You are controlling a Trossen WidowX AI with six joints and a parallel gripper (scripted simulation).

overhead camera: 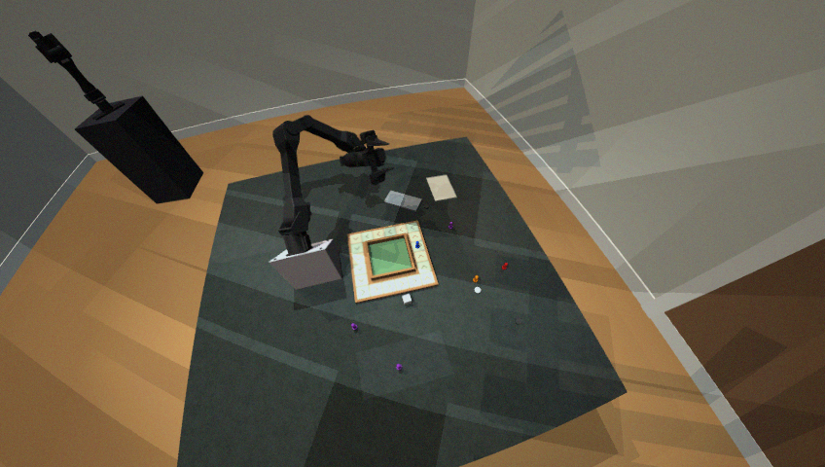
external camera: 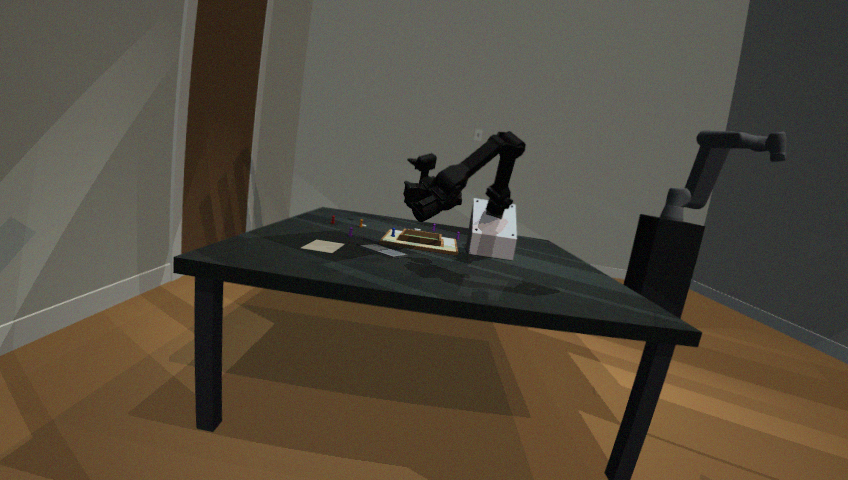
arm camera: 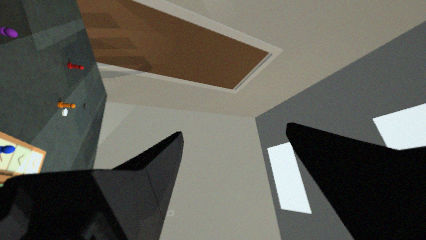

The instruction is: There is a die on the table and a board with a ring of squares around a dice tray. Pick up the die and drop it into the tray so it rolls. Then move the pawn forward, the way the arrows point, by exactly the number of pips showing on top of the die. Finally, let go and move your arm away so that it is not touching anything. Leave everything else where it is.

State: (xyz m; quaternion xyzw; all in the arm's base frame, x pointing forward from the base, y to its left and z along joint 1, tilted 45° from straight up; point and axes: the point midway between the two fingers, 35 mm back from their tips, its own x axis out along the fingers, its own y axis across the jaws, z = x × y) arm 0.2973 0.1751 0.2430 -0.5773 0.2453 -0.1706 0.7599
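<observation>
My gripper tip is now 41 cm to the left of the white die and 26 cm above it. From my gripper tip the other things lie so: pale sheet 27 cm below, 21 cm ahead, 10 cm to the left; grey card 27 cm below, 4 cm to the left, 3 cm ahead; blue pawn 24 cm below, 21 cm to the right, 6 cm ahead.
</observation>
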